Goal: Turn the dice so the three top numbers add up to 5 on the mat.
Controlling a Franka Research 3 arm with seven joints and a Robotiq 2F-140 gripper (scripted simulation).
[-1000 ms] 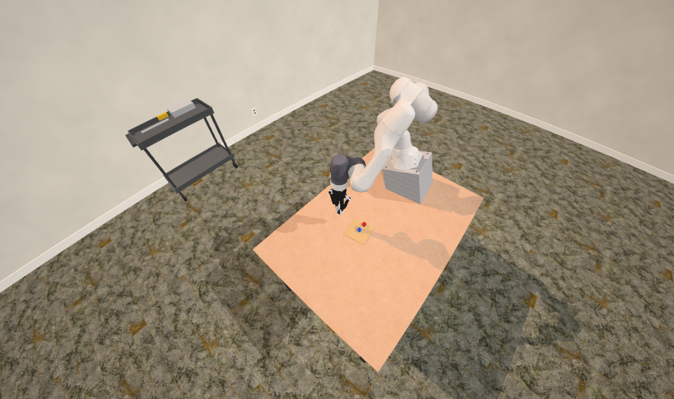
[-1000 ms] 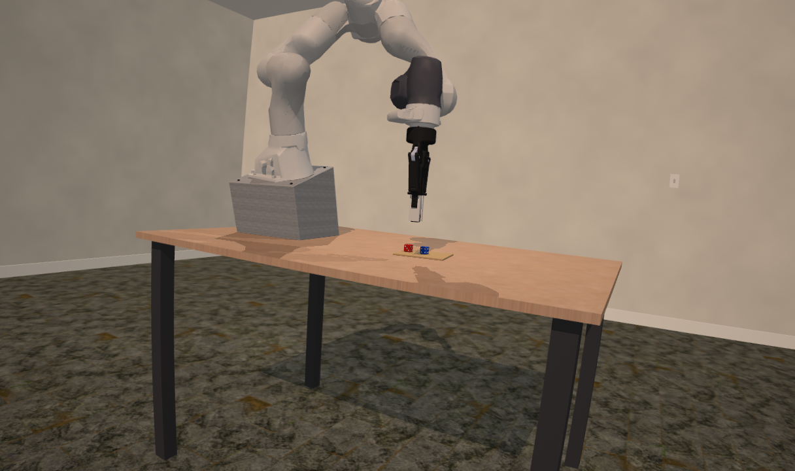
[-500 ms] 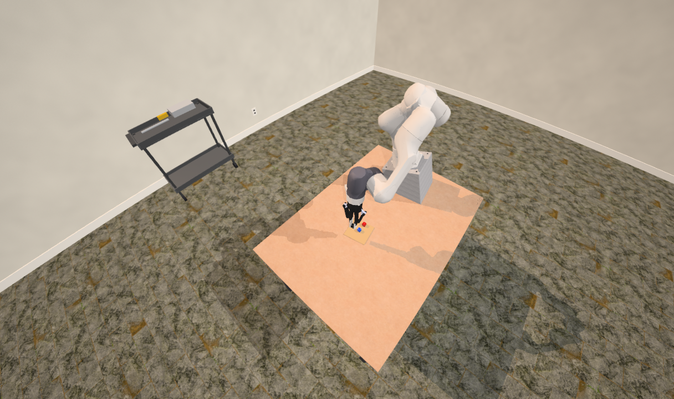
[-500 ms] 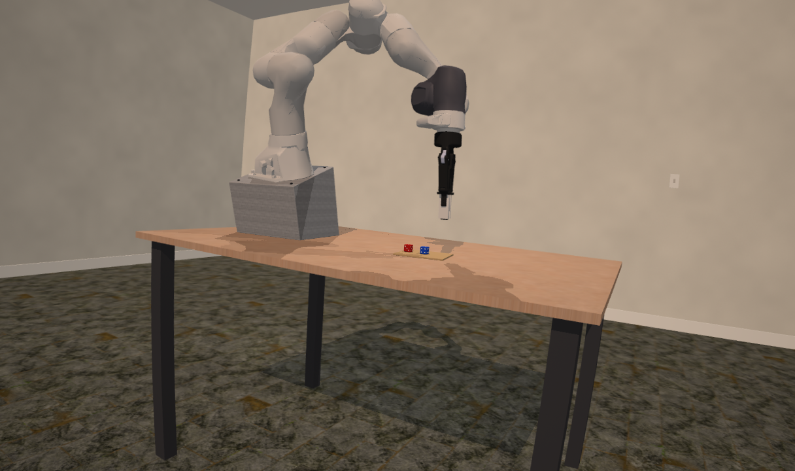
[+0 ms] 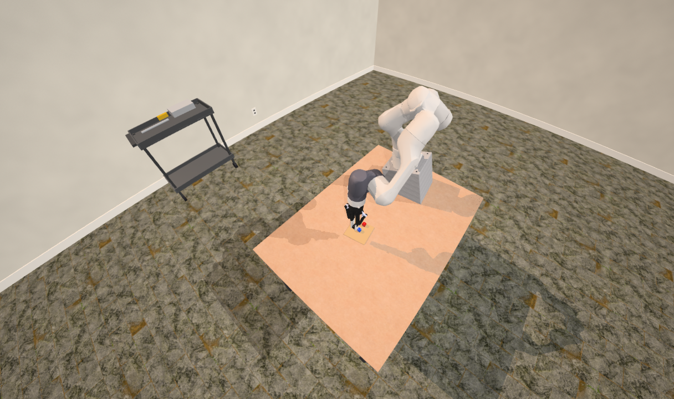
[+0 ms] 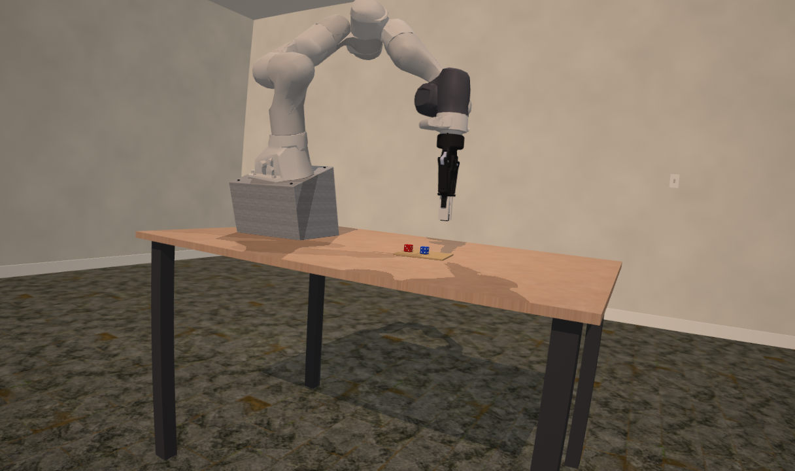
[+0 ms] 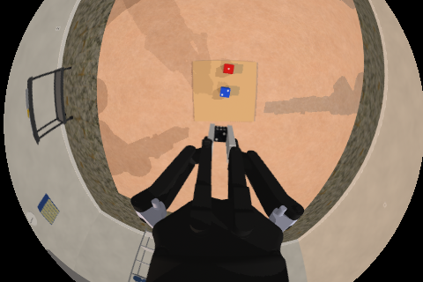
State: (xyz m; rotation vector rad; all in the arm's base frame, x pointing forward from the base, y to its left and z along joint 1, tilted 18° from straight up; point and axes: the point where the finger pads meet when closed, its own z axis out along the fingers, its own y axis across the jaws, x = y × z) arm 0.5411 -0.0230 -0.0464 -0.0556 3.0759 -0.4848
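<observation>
Now: hand 5 cm past the blue die and 12 cm above it. Also, from my hand: black die: 3 cm below; tan mat: 5 cm behind, 14 cm below; red die: 10 cm behind, 12 cm below.
</observation>
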